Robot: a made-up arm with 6 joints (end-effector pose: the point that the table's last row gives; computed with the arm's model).
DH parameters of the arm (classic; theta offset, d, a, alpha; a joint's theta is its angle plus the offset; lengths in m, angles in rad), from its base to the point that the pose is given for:
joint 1: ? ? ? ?
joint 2: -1.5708 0 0.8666 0
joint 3: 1.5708 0.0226 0 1.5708
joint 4: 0 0.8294 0 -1.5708
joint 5: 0 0 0 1.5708
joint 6: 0 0.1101 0 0
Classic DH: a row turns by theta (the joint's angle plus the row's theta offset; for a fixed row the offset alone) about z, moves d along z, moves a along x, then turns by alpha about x.
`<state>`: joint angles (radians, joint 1 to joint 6).
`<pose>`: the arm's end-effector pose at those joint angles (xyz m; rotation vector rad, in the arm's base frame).
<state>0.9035 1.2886 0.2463 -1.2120 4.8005 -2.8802</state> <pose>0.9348 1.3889 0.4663 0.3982 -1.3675 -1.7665</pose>
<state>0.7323 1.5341 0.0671 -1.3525 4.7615 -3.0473</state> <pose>1.1782 1.2340 0.1866 0.4412 -1.5972 -1.8935</pose>
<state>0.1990 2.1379 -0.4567 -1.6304 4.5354 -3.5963</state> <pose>1.4792 0.4317 -0.4048 0.7865 -2.0989 -2.1554</pose>
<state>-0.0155 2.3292 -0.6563 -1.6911 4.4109 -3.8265</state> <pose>1.4222 0.1049 -0.5334 -0.9038 1.9997 2.0016</pose>
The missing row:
joint 1: 0 0.1564 0 -1.5708
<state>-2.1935 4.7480 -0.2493 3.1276 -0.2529 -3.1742</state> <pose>1.0600 1.4383 0.0157 -1.6034 -0.8737 -1.7077</pose>
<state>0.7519 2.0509 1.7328 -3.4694 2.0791 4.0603</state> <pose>0.2387 0.2966 -0.9197 0.0735 1.9552 1.5491</pose>
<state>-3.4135 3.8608 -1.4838 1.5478 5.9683 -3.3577</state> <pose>-0.0704 0.0316 -1.1691 -1.7709 -1.5074 0.1583</pose>
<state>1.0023 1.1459 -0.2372 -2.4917 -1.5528 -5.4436</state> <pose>0.7319 1.3114 0.9556 -2.1963 -0.4315 0.1241</pose>
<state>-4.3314 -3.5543 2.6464 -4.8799 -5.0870 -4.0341</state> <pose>0.0070 -0.3499 -0.0888 1.2186 -0.4337 -1.1110</pose>
